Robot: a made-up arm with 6 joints. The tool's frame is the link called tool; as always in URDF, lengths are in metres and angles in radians. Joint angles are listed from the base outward.
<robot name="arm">
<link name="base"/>
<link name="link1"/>
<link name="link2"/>
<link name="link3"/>
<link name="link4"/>
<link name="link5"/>
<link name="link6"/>
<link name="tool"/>
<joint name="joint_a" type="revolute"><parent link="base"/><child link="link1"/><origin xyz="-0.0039 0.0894 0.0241"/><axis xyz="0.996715 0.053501 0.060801"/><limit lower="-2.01" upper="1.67"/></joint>
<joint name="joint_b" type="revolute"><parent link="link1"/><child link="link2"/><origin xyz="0.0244 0.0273 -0.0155"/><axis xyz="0 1 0"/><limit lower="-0.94" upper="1.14"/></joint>
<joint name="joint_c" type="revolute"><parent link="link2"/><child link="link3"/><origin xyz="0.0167 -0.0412 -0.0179"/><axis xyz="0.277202 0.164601 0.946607"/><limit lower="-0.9" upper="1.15"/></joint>
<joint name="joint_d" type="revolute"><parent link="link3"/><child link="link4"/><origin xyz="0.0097 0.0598 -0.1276"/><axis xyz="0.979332 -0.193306 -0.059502"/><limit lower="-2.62" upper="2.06"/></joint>
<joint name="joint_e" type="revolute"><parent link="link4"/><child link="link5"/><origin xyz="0.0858 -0.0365 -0.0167"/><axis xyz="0 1 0"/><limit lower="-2.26" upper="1.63"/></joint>
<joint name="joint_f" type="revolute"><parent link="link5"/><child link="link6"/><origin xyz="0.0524 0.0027 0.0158"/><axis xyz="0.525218 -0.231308 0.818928"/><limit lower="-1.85" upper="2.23"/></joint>
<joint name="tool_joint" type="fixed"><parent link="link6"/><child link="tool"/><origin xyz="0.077 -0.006 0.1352" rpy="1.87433 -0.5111 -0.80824"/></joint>
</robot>
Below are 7 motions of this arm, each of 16 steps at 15 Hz.
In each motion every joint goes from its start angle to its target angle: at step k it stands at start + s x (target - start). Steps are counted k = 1, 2, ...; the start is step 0. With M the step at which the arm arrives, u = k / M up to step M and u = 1 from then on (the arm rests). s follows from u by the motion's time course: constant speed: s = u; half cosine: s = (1 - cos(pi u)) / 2; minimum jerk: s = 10 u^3 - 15 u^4 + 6 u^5.
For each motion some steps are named. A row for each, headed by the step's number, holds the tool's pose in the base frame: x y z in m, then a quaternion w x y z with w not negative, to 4 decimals.
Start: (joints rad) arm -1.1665 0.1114 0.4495 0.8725 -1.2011 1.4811
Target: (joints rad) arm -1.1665 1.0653 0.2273 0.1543 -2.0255 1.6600
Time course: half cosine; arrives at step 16
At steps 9, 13, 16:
9: -0.1020 -0.0031 0.0439 0.3603 0.5902 0.0623 0.7197
13: -0.1395 0.0427 0.0424 0.4283 0.5689 0.1697 0.6813
16: -0.1473 0.0544 0.0440 0.4378 0.5692 0.2002 0.6666

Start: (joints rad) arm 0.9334 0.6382 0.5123 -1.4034 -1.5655 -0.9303
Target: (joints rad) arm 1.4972 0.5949 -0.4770 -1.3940 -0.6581 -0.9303
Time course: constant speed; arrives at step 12
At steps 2, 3, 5, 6, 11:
2: -0.0443 0.2141 0.1674 0.2392 0.7401 -0.6078 0.1605
3: -0.0276 0.2340 0.1730 0.2951 0.7214 -0.6072 0.1543
5: 0.0105 0.2717 0.1766 0.4052 0.6804 -0.5952 0.1366
6: 0.0312 0.2889 0.1744 0.4589 0.6582 -0.5835 0.1254
11: 0.1335 0.3555 0.1207 0.7020 0.5336 -0.4684 0.0558

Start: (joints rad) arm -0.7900 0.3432 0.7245 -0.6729 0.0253 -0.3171
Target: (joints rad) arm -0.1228 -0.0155 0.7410 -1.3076 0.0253 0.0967
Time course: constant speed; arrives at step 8
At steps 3, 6, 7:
3: 0.1357 0.2551 -0.1821 0.9109 0.2650 -0.0832 0.3052
6: 0.1195 0.3181 -0.1465 0.8584 0.3117 -0.0913 0.3969
7: 0.1151 0.3358 -0.1321 0.8418 0.3212 -0.0985 0.4225

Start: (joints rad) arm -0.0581 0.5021 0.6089 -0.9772 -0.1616 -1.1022
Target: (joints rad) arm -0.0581 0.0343 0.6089 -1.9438 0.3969 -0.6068
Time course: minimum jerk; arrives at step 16
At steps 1, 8, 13, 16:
1: 0.1213 0.3238 -0.1210 0.8784 0.1592 -0.3842 0.2355
8: 0.1399 0.3362 -0.1833 0.8501 -0.0395 -0.3469 0.3943
13: 0.1999 0.3055 -0.2086 0.8042 -0.2665 -0.3352 0.4122
16: 0.2079 0.3009 -0.2077 0.7978 -0.2912 -0.3363 0.4071

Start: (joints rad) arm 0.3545 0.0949 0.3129 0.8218 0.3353 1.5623
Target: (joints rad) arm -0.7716 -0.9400 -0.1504 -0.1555 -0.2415 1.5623
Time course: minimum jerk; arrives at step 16
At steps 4, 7, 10, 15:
4: 0.2706 0.0866 -0.1015 0.3735 -0.9172 -0.0215 -0.1369
7: 0.2556 0.0305 0.0299 0.0706 -0.9260 -0.0078 -0.3708
10: 0.1778 0.0851 0.1461 0.2535 0.7473 0.0439 0.6127
15: 0.1050 0.1677 0.1536 0.4279 0.5000 0.1009 0.7461

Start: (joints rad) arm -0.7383 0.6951 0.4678 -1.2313 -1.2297 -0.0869
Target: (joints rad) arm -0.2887 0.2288 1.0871 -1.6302 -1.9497 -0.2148
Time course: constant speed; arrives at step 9
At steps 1, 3, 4, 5, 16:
1: -0.0415 0.2174 -0.0800 0.6562 0.5157 0.0074 0.5508
3: -0.0805 0.2063 -0.0402 0.5029 0.5913 -0.0053 0.6304
4: -0.0970 0.1925 -0.0240 0.4197 0.6200 -0.0107 0.6629
5: -0.1104 0.1746 -0.0111 0.3332 0.6422 -0.0147 0.6902
16: -0.1269 0.0836 0.0022 0.0248 -0.6640 0.0088 -0.7473

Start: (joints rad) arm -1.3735 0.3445 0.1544 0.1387 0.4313 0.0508
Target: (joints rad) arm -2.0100 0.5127 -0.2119 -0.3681 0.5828 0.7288
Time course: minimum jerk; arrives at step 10
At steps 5, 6, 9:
5: 0.2488 -0.1241 0.0789 0.9284 -0.0403 -0.3415 -0.1410
6: 0.2407 -0.1236 0.1212 0.9172 -0.0999 -0.3571 -0.1457
9: 0.2234 -0.1047 0.1941 0.8849 -0.1962 -0.3938 -0.1527

